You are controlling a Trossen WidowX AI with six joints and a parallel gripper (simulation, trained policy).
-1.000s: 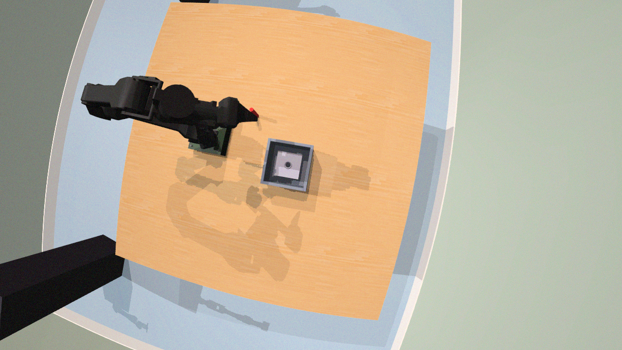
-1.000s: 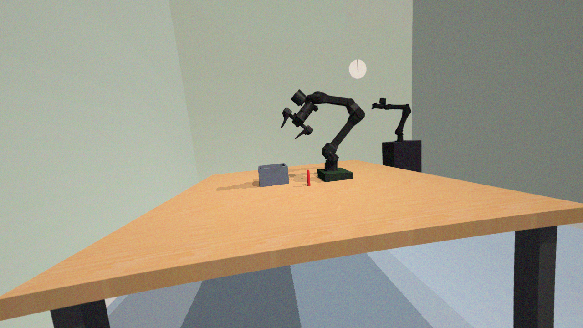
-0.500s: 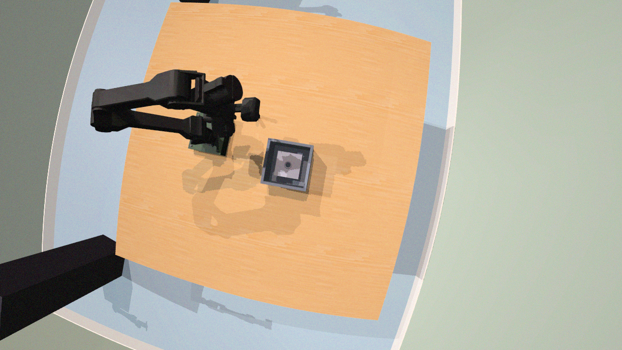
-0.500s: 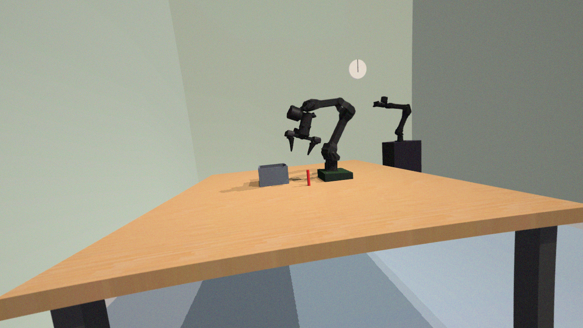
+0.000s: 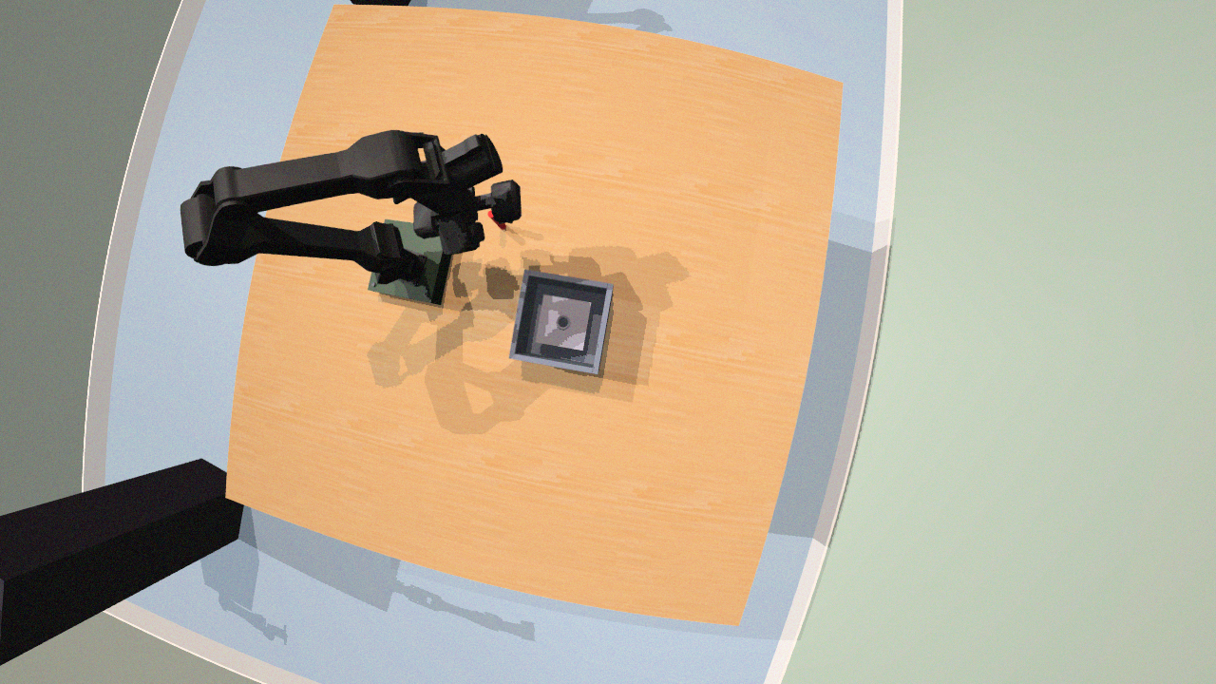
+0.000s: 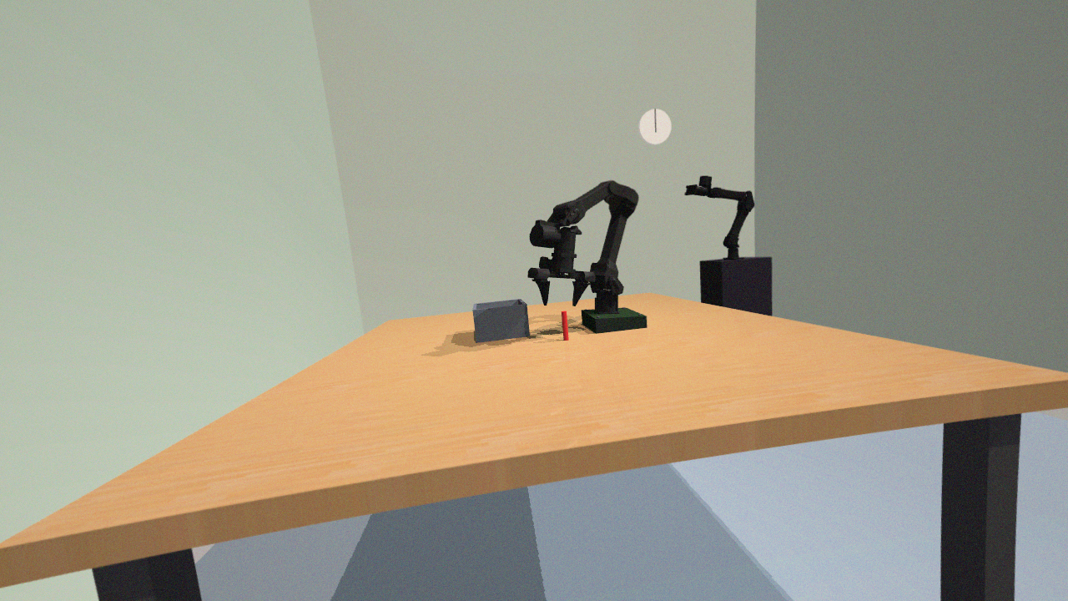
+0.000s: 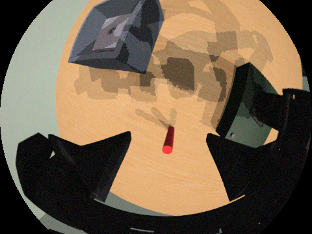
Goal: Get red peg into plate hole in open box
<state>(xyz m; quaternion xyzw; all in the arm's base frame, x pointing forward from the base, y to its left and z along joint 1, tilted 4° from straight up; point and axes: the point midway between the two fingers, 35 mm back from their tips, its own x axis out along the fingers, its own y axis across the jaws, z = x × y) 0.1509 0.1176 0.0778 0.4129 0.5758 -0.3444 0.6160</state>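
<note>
Now: the red peg 10 mm behind my gripper tip, 30 mm to the left of it and 50 mm below it. The rest, counted from my gripper tip: light grey plate: 190 mm ahead, 120 mm to the right, 50 mm below; grey box: 190 mm ahead, 120 mm to the right, 70 mm below.
</note>
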